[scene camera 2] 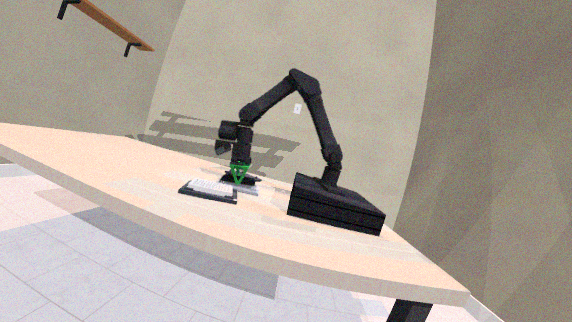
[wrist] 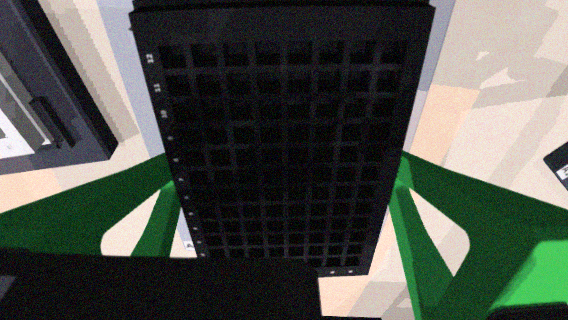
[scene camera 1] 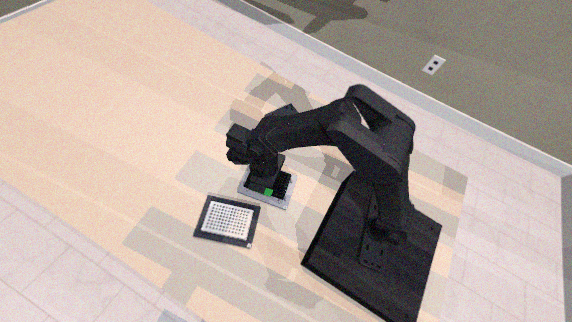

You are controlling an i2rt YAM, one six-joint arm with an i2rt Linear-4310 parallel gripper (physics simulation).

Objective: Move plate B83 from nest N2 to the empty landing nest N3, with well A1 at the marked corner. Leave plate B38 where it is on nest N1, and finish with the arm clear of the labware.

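The black plate, apparently B83 (scene camera 1: pixel 285 186) (scene camera 2: pixel 250 181) (wrist: pixel 285 120), is level a little above the silver-grey nest N2 (scene camera 1: pixel 270 203) (scene camera 2: pixel 252 190) (wrist: pixel 120 40). Its label is not readable. My gripper (scene camera 1: pixel 267 185) (scene camera 2: pixel 239 175) (wrist: pixel 284 160) points down and is shut on this plate, one green finger against each long side. The white plate, apparently B38 (scene camera 1: pixel 227 220) (scene camera 2: pixel 212 187) (wrist: pixel 15 135), sits in dark nest N1 (scene camera 1: pixel 225 241) (scene camera 2: pixel 210 197) (wrist: pixel 80 135). Part of a dark nest, apparently N3 (scene camera 1: pixel 289 109) (wrist: pixel 556 157), shows behind the arm; its marked corner shows in the wrist view.
The black base block (scene camera 1: pixel 330 265) (scene camera 2: pixel 335 207) stands at the right on the wooden table (scene camera 1: pixel 100 100) (scene camera 2: pixel 150 180). Nest N1 is close beside N2. The arm reaches over from the base and hides much of N3. A wall shelf (scene camera 2: pixel 107 22) is at the upper left.
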